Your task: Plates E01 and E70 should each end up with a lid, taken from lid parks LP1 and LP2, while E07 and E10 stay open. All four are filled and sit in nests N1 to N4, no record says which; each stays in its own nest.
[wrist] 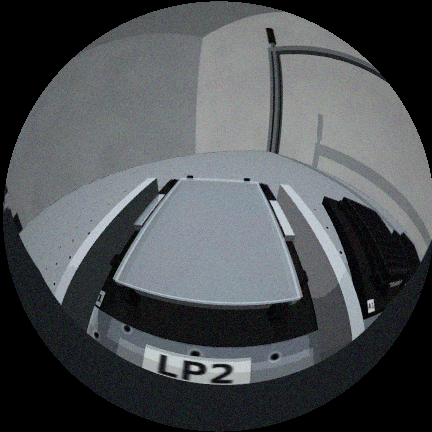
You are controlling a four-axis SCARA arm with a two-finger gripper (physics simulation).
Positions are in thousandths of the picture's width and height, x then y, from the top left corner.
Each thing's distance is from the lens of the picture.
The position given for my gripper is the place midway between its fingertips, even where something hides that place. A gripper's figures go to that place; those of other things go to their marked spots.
my gripper (501,439): 0.12 m
lid park LP2 (455,753): 0.06 m
